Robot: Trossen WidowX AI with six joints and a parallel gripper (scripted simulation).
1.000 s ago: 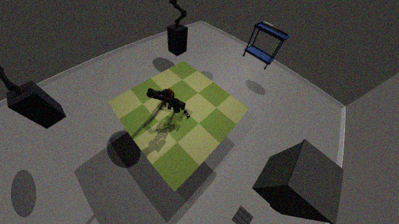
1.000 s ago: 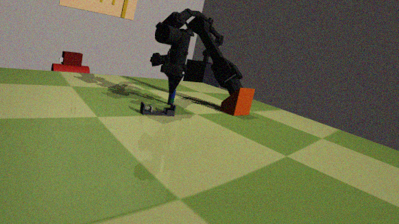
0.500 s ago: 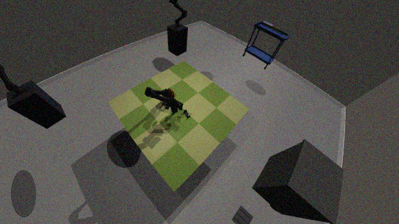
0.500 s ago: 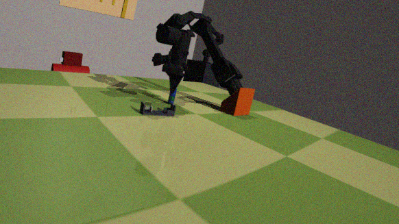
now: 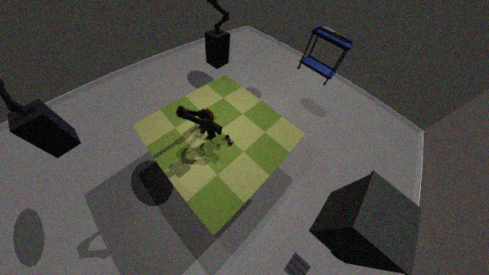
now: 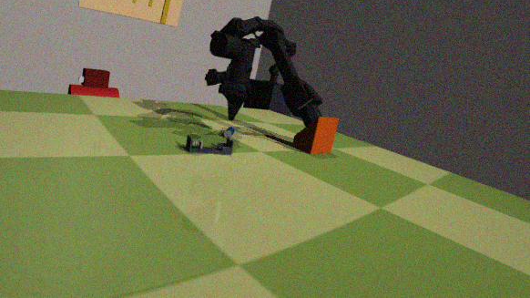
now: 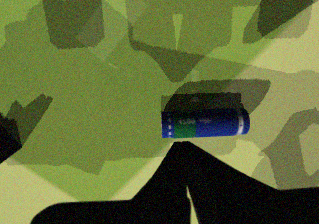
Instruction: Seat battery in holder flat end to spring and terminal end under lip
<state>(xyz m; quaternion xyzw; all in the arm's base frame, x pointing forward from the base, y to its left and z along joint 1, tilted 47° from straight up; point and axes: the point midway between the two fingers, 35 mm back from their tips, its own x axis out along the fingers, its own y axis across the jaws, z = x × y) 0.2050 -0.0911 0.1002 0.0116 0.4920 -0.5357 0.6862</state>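
My gripper tip is now 20 mm past the battery, 10 mm to the left of it and 40 mm above it.
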